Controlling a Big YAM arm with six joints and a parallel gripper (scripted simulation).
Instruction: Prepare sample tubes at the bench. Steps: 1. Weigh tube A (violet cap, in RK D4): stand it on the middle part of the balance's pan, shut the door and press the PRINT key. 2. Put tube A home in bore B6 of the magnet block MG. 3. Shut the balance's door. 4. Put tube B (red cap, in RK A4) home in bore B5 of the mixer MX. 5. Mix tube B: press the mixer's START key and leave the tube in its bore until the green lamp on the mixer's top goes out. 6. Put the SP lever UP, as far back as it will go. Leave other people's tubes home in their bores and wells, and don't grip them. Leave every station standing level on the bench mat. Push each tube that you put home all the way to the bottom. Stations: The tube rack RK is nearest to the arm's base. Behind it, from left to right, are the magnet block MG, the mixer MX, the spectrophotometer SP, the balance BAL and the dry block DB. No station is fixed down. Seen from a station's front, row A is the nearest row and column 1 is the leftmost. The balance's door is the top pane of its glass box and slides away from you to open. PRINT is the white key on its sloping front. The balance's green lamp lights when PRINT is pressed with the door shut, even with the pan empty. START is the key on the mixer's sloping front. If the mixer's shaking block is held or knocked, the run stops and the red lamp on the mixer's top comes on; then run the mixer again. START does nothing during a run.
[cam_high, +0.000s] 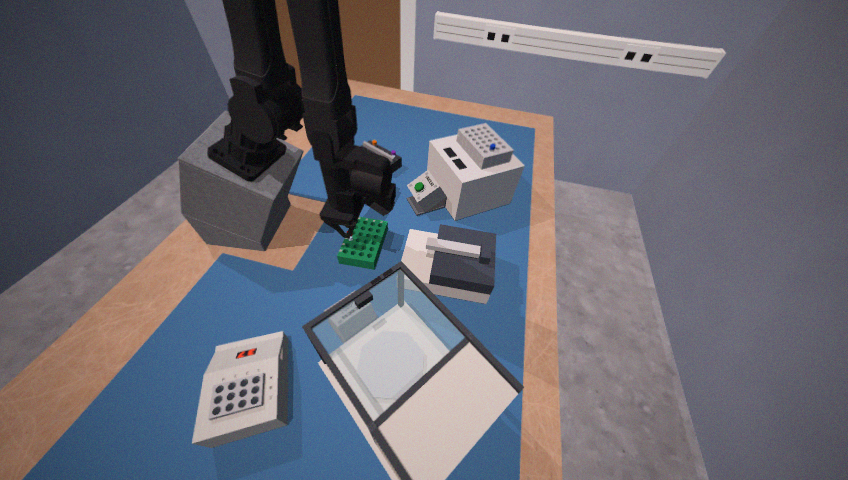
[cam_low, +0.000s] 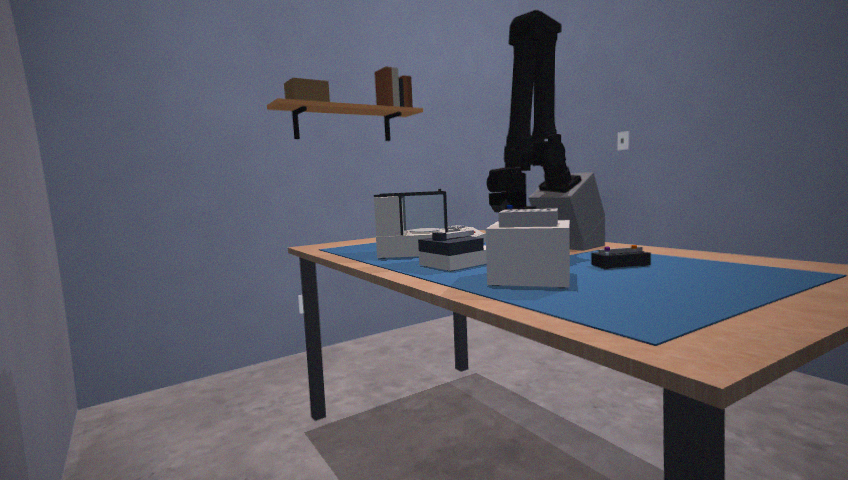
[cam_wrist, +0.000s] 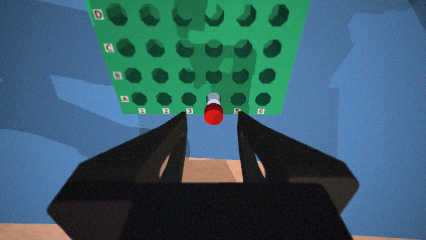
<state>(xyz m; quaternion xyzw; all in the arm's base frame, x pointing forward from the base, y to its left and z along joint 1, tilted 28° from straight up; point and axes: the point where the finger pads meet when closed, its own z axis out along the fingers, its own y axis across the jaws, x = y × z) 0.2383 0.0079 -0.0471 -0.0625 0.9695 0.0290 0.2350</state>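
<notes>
Now: the green rack RK 30 mm ahead of my hand, 10 mm to the left of it and 50 mm below it. Round my hand: SP lever: 240 mm ahead, 10 mm to the left, 30 mm above; white print key: 80 mm ahead, 170 mm to the right, 10 mm above; green start key: 110 mm ahead, 190 mm to the left, 10 mm above.
</notes>
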